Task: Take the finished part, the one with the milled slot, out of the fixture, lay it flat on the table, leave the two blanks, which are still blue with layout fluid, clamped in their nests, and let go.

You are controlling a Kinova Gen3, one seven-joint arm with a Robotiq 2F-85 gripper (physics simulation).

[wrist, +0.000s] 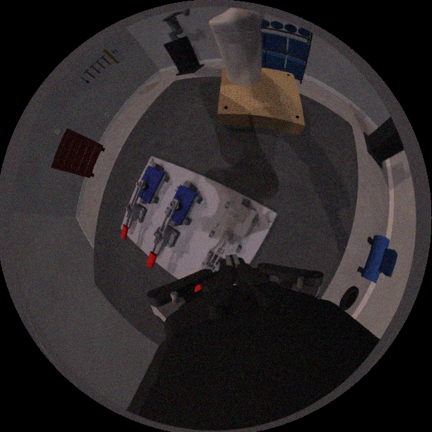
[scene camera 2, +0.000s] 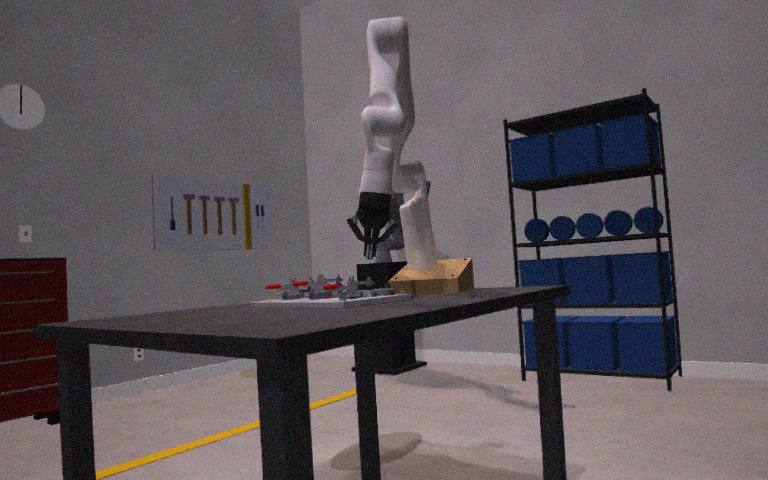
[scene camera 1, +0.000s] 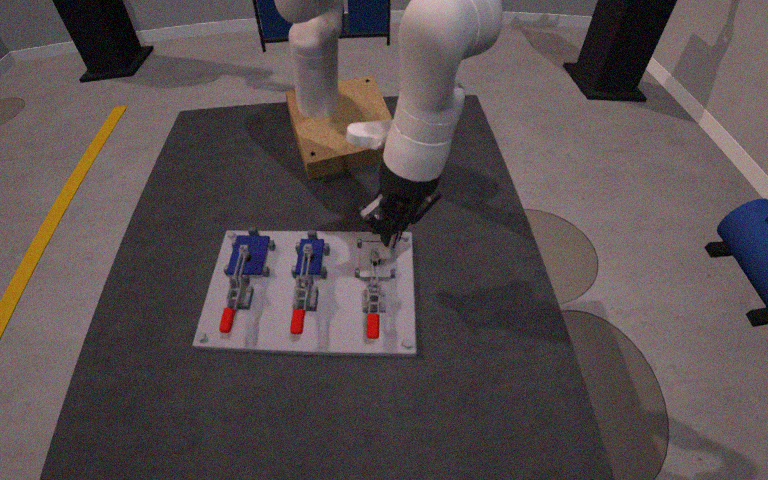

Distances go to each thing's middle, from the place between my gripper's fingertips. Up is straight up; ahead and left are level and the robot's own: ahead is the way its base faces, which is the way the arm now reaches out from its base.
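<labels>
The finished part (scene camera 1: 369, 241) sits 20 mm to the right of my hand, 40 mm behind it and 80 mm below it. Going by their middles, the finished part is the nearest to my hand of the things named here. Then there is the white fixture plate (scene camera 1: 339, 326), which I find 130 mm to the right of my hand, 10 mm ahead of it and 100 mm below it.
</labels>
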